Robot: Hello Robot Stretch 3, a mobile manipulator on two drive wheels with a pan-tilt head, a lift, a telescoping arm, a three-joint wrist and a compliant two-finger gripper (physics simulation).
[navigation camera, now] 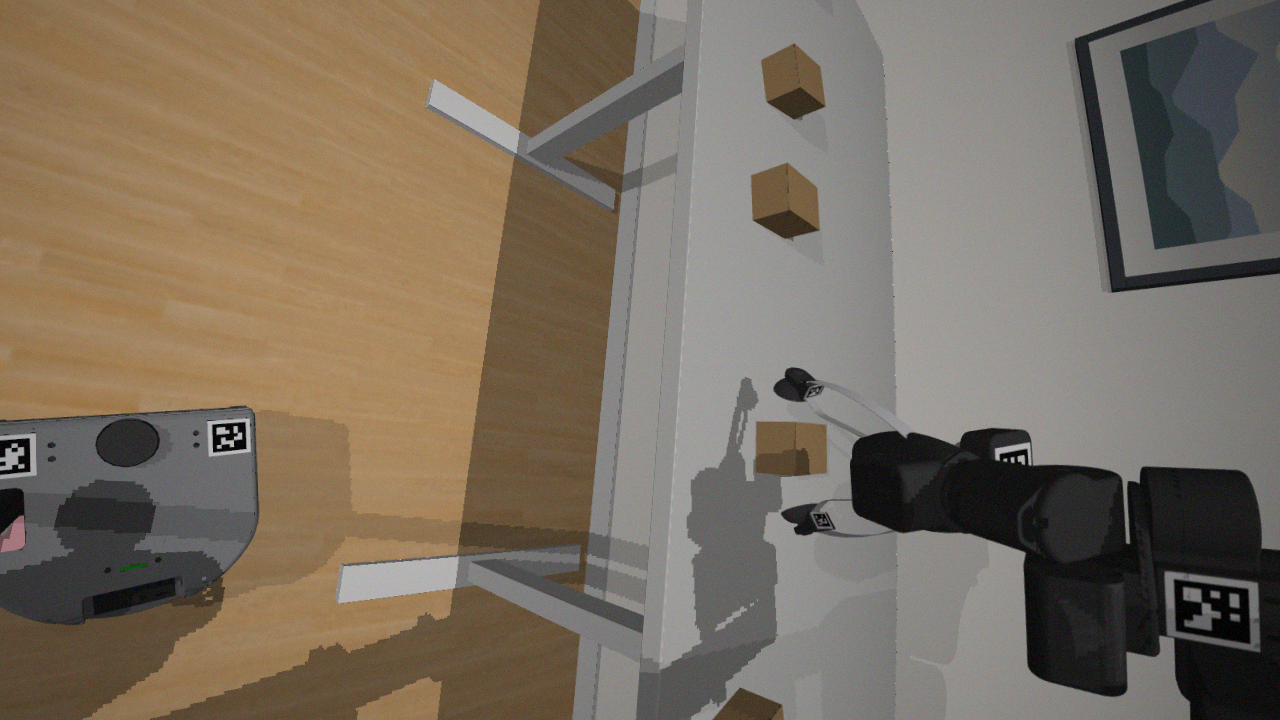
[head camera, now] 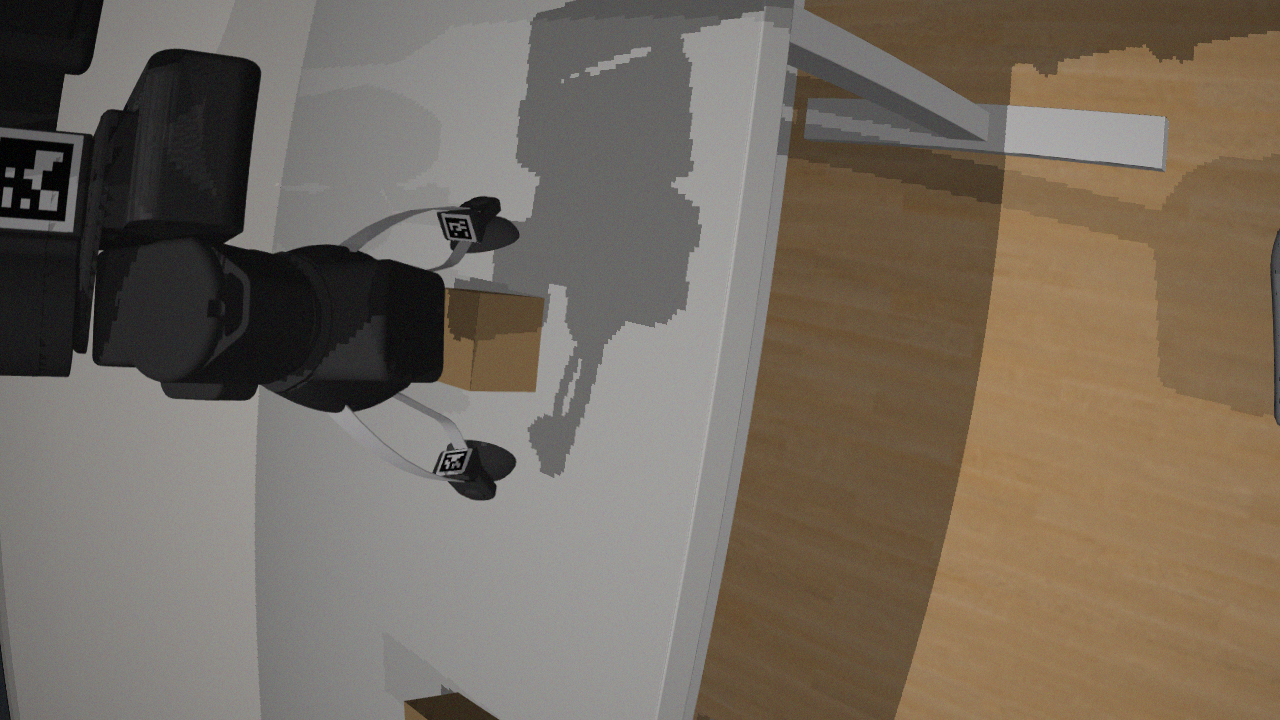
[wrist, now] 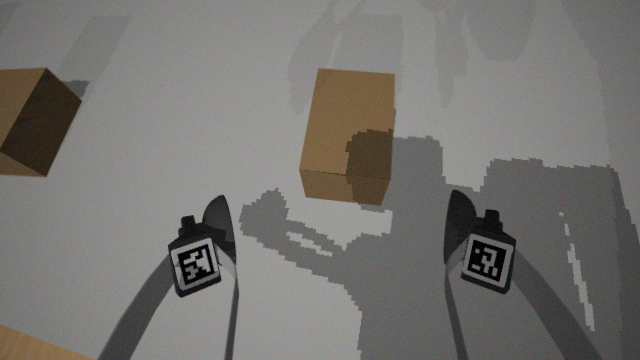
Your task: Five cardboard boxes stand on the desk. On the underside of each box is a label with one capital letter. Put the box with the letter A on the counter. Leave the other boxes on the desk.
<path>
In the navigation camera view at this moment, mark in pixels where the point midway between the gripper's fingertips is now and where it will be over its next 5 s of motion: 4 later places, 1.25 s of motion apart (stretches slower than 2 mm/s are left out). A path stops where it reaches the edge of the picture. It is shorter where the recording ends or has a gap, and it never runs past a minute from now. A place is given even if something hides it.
The gripper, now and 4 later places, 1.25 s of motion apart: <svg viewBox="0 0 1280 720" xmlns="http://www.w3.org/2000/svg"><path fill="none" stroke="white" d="M788 448L784 438L788 436L820 437L1149 430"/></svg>
</path>
